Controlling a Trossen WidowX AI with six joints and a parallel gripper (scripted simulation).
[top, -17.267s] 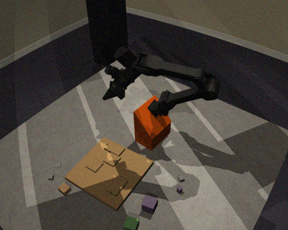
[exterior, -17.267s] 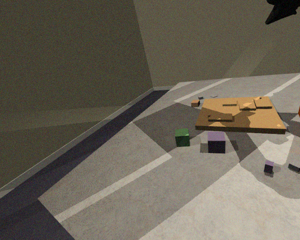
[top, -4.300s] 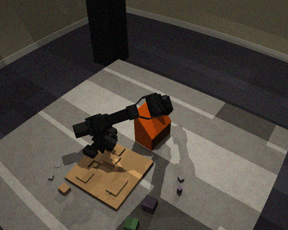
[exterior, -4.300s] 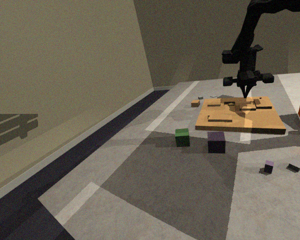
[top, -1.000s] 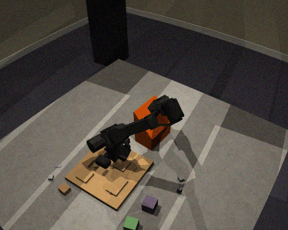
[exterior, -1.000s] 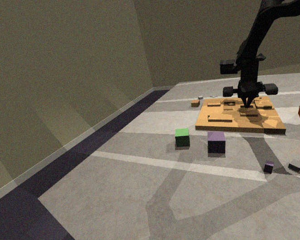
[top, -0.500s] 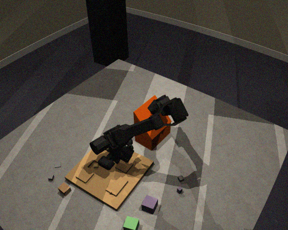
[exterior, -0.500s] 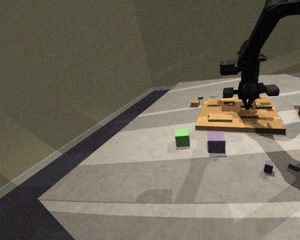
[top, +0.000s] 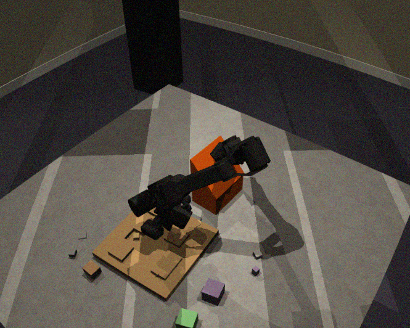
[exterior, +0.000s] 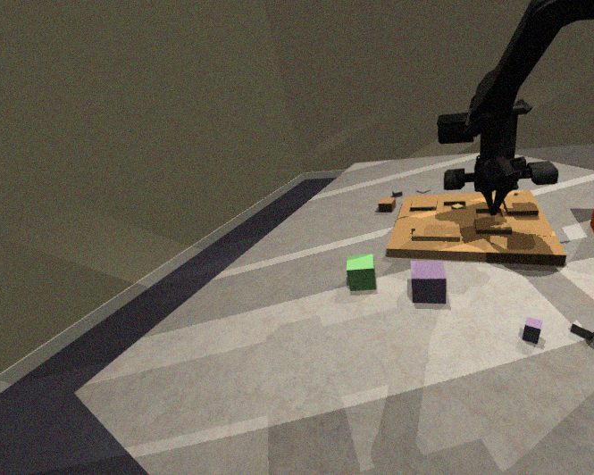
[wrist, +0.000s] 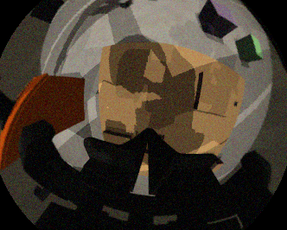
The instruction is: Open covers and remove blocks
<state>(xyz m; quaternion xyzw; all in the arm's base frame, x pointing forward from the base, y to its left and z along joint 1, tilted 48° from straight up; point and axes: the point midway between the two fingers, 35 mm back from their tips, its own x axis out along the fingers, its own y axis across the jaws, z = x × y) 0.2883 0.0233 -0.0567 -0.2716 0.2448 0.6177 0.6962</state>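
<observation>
Now: gripper tip 5 cm short of the tan puzzle board, 2 cm above it and 1 cm to the left of it. Round my gripper tip: small purple block (31 cm to the left, 2 cm below, 2 cm behind); brown cube (25 cm ahead, 12 cm to the right, 2 cm below); purple cube (24 cm to the left, 11 cm ahead, 1 cm below).
</observation>
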